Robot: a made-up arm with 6 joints.
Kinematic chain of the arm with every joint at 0, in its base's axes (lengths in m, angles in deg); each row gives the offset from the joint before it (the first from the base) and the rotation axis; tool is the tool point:
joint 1: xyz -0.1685 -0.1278 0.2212 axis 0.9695 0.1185 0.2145
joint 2: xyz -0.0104 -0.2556 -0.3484 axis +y
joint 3: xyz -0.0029 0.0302 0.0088 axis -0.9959 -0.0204 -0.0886
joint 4: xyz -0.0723 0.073 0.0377 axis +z
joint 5: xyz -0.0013 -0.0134 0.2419 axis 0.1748 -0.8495 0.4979
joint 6: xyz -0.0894 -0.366 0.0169 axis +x
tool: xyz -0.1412 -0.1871 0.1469
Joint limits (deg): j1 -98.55..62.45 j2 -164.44..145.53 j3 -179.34..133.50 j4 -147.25..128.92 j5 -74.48..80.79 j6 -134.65..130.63
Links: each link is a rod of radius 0.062 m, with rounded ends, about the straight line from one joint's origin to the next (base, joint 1, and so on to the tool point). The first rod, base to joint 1, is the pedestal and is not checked.
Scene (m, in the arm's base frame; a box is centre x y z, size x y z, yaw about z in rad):
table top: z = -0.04
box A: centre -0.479 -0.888 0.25 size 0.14 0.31 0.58 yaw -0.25
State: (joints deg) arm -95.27 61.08 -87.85 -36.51 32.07 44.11
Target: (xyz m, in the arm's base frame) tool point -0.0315 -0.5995 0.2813
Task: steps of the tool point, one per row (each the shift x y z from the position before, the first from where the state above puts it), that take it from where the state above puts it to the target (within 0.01 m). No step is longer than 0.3 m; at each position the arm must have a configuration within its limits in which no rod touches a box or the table.
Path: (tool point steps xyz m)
1: -0.0405 -0.2439 0.0598
2: 0.0629 -0.2091 0.0971
3: 0.1370 -0.1340 0.1126
4: 0.1716 -0.0438 0.1043
5: 0.1106 -0.0789 -0.0856
6: 0.1154 -0.0335 -0.0989
7: 0.1090 0.0129 -0.1017
8: 0.0922 0.0550 -0.0941
9: 0.0676 0.0880 -0.0761
10: 0.0385 0.1073 -0.0499
11: 0.0105 0.1104 -0.0188

